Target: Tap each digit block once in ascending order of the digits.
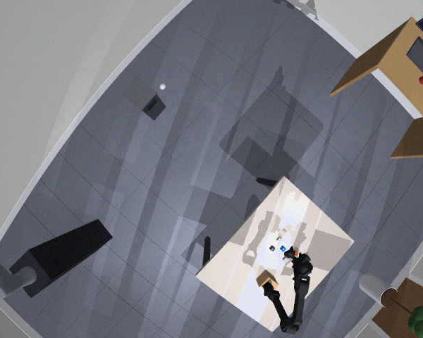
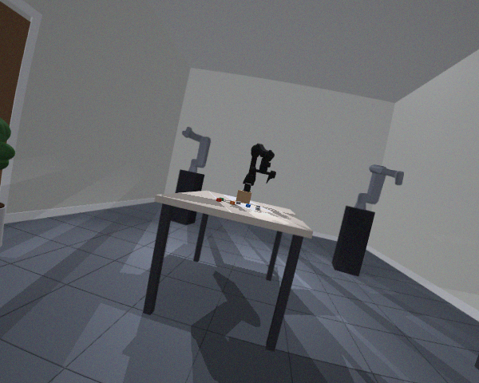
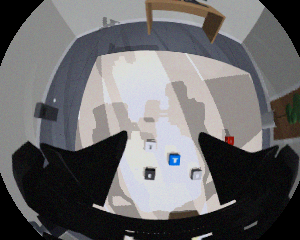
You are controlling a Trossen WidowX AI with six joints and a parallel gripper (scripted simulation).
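My gripper tip is now 190 mm above the orange block and 170 mm to the left of it. Round my gripper tip: blue block 190 mm below, 70 mm to the right, 60 mm behind; then black block 190 mm below, 130 mm behind; then white block 190 mm below, 40 mm behind, 20 mm to the left.
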